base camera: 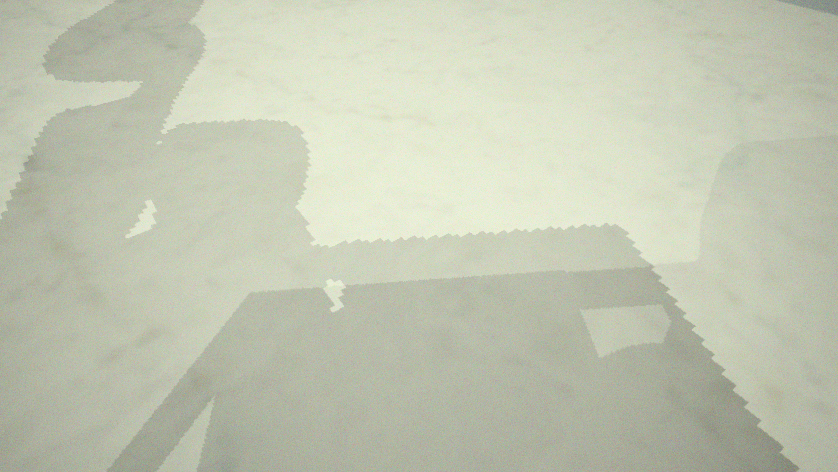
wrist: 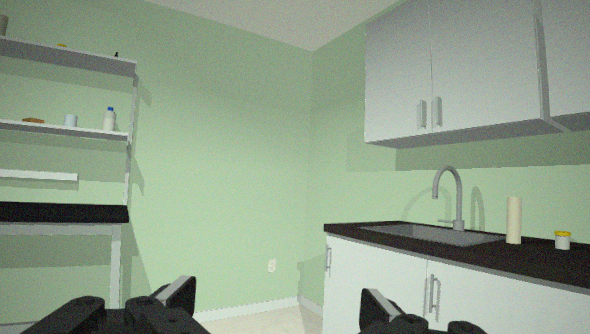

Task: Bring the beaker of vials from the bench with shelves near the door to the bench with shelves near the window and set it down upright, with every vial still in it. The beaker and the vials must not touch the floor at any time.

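My gripper [wrist: 278, 302] is open at the bottom of the wrist view, with no object between its fingers. A bench with shelves [wrist: 120, 260] stands at the left of the wrist view, with a black top and shelves above; I cannot tell whether it is the one near the door or the one near the window. Part of it is cut off by the view's left edge. The beaker of vials does not show in either view.
A white bottle with a blue cap [wrist: 109, 120] and a pale blue container [wrist: 70, 120] stand on the middle shelf. At the right are a dark counter [wrist: 480, 260] with a sink and tap [wrist: 459, 200], a paper roll [wrist: 513, 220], a yellow-lidded jar [wrist: 562, 241] and wall cabinets [wrist: 400, 75]. Shadows cross the pale floor [base camera: 469, 146].
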